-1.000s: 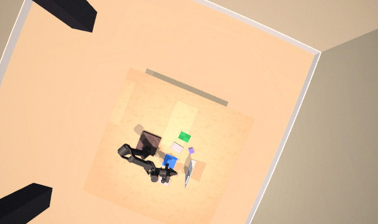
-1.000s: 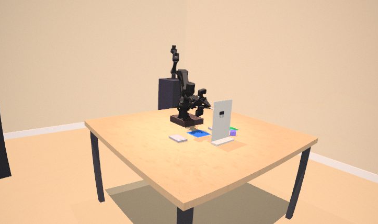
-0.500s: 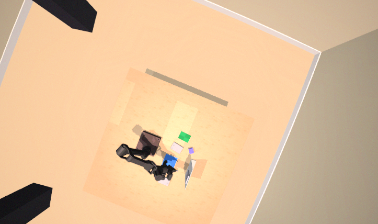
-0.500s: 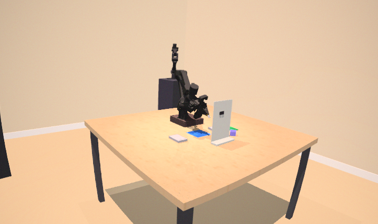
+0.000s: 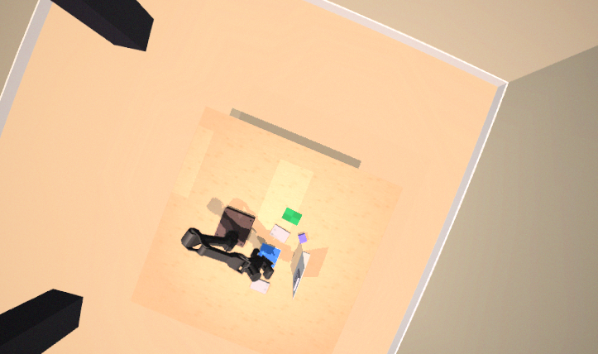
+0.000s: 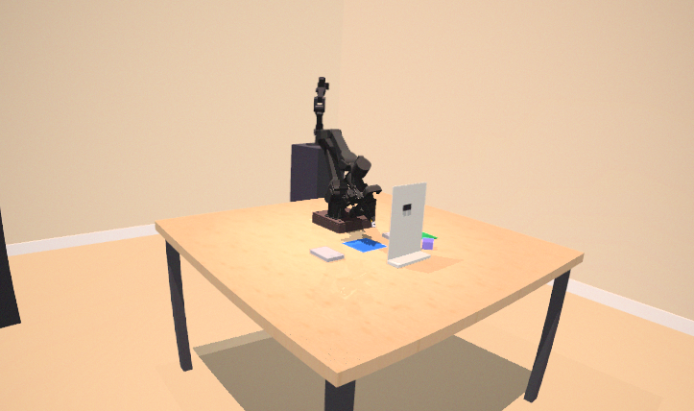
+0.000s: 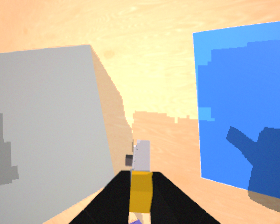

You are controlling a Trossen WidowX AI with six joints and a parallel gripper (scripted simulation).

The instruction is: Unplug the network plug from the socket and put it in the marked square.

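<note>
Right now my gripper tip is 100 mm above the blue marked square and 40 mm past it. From my gripper tip the other things lie so: network plug: right at my gripper tip; then purple cube: 160 mm to the left, 140 mm ahead, 80 mm below; then upright panel: 160 mm ahead, 20 mm to the right, 20 mm above.
</note>
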